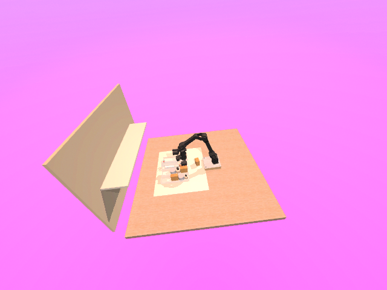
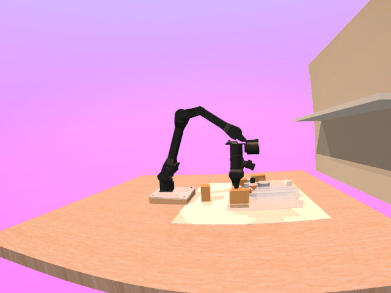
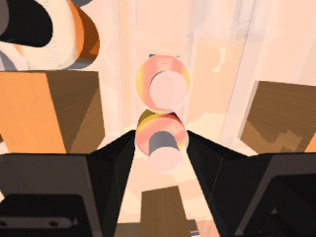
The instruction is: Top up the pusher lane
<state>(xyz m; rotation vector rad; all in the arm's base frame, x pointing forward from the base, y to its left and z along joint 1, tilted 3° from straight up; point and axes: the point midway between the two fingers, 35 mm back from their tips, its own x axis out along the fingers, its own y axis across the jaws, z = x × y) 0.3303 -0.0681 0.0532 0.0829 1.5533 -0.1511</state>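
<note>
Now: gripper tip 14 cm past the block, 1 cm to the right of it and 1 cm above it. Also, from my gripper tip: shelf 50 cm ahead, 5 cm to the right, 33 cm above; clear lane rack 14 cm ahead, 5 cm to the right, 2 cm below.
</note>
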